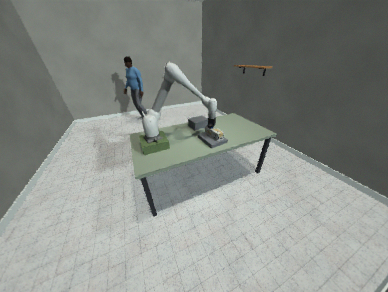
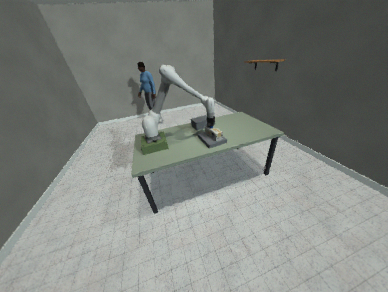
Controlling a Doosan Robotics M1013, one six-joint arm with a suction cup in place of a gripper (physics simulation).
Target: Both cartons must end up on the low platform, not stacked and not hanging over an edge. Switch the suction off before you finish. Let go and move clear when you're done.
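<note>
The low platform is a dark grey slab on the table. The cartons, with white, yellow and brown patches, show as one small cluster on it. They look side by side, but the border between them is too small to make out. My gripper, a dark suction cup on the arm's end, points down at the back left part of the cluster, at or very near its top. Whether it touches or holds a carton cannot be told. The arm's tip partly hides the cluster's back.
A grey box stands on the green table behind the platform. The arm's base is on a green block at the left. A person is behind the table. A wooden shelf hangs on the right wall.
</note>
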